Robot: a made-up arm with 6 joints. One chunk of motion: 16 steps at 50 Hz.
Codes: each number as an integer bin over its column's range. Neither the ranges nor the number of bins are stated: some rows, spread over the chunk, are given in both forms.
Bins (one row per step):
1: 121 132 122 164 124 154
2: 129 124 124 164 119 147
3: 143 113 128 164 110 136
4: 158 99 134 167 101 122
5: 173 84 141 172 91 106
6: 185 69 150 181 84 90
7: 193 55 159 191 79 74
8: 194 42 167 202 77 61
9: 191 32 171 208 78 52
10: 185 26 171 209 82 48
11: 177 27 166 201 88 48
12: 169 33 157 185 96 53
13: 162 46 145 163 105 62
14: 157 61 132 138 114 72
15: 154 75 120 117 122 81
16: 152 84 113 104 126 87
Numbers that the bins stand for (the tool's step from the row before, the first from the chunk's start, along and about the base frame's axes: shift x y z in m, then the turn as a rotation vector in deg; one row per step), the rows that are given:
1: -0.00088 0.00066 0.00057 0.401 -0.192 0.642
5: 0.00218 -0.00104 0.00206 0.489 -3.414 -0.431
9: 0.00324 -0.00287 0.00441 0.884 -4.684 -1.638
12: 0.00194 -0.00284 0.00331 0.631 -2.926 -1.615
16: 0.00094 -0.00104 -0.00014 -0.258 0.004 -0.855
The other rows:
2: -0.00041 0.00038 0.00073 0.401 -0.680 0.486
3: 0.00041 -0.00001 0.00104 0.401 -1.559 0.240
4: 0.00129 -0.00051 0.00151 0.434 -2.438 -0.073
6: 0.00288 -0.00156 0.00276 0.587 -4.098 -0.788
7: 0.00335 -0.00206 0.00347 0.697 -4.586 -1.146
8: 0.00341 -0.00252 0.00410 0.818 -4.781 -1.436
10: 0.00288 -0.00308 0.00441 0.895 -4.293 -1.727
11: 0.00241 -0.00305 0.00402 0.807 -3.707 -1.727
13: 0.00153 -0.00238 0.00237 0.390 -2.047 -1.414
14: 0.00124 -0.00185 0.00135 0.115 -1.168 -1.191
15: 0.00106 -0.00135 0.00041 -0.115 -0.387 -0.989

